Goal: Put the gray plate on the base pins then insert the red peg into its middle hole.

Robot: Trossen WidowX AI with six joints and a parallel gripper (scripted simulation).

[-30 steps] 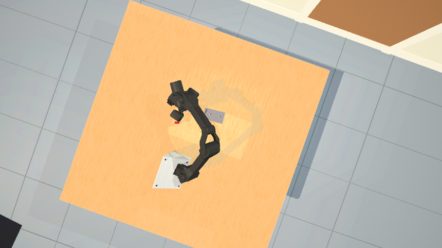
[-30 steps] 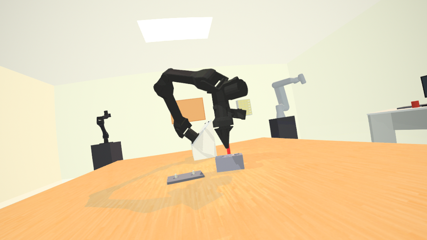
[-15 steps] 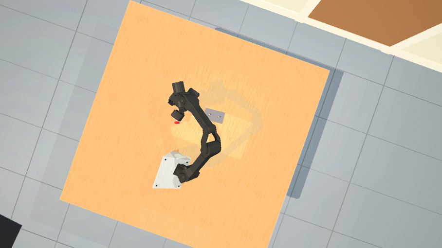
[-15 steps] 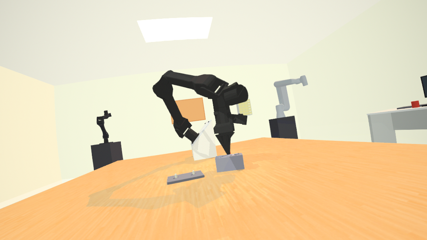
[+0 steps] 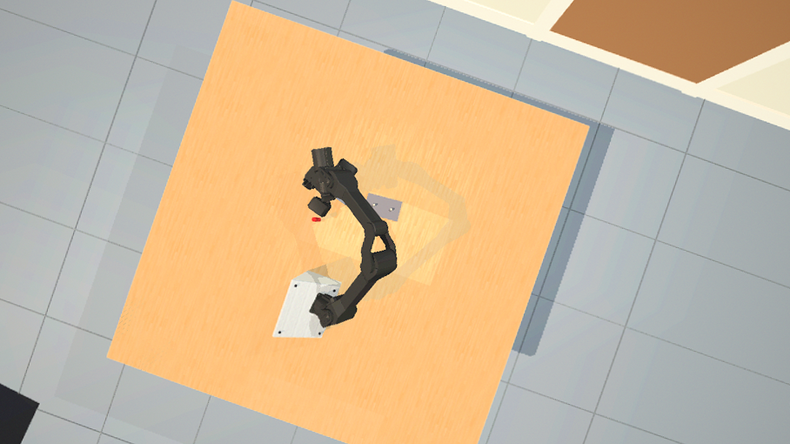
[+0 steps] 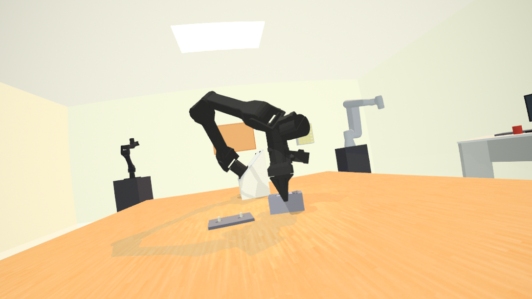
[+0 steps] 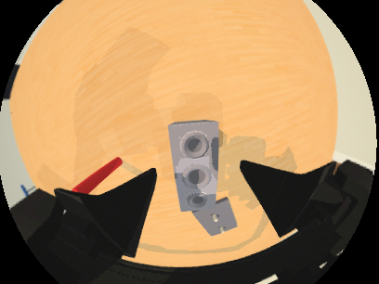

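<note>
Right now my gripper tip is right at the gray plate. From my gripper tip the other things lie so: red peg: 12 cm behind, 2 cm to the left; then base: 16 cm to the right, 3 cm below, 2 cm ahead.
</note>
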